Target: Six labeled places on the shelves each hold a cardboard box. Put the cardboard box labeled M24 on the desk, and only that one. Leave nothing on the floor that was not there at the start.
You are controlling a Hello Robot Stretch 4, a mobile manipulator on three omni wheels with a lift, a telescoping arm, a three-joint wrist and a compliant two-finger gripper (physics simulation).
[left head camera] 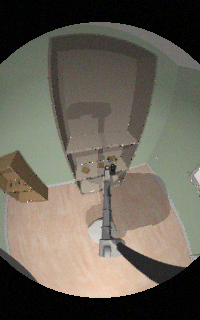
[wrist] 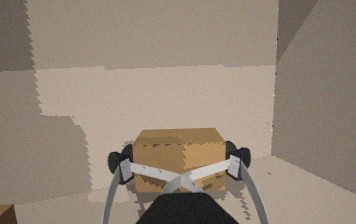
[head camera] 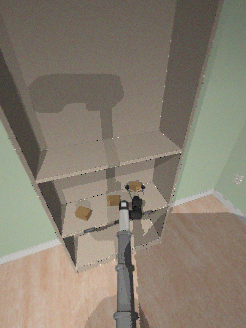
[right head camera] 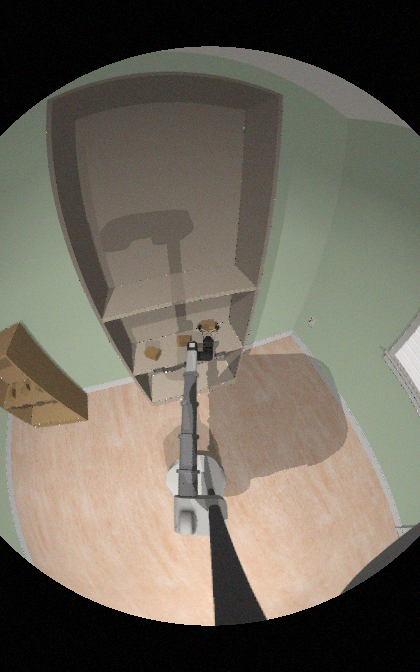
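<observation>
My gripper (head camera: 135,187) (left head camera: 112,159) (right head camera: 208,327) (wrist: 179,154) is shut on a cardboard box (head camera: 134,185) (right head camera: 207,325) (wrist: 180,150) at the right of a lower shelf bay. One fingertip presses each side of the box, which is upright and a little above the shelf board. No label can be read on its visible faces. A second cardboard box (head camera: 114,200) (left head camera: 101,165) (right head camera: 184,340) stands just left of the gripper, and a third box (head camera: 83,213) (left head camera: 85,170) (right head camera: 152,353) sits turned farther left. I cannot identify the desk in these views.
The tall shelf unit (head camera: 187,95) (right head camera: 260,190) has side panels around the arm and a shelf board (head camera: 112,155) (right head camera: 180,300) above the boxes. Small dark labels sit on its front edge. A brown cabinet (left head camera: 35,182) (right head camera: 60,385) stands at the left wall.
</observation>
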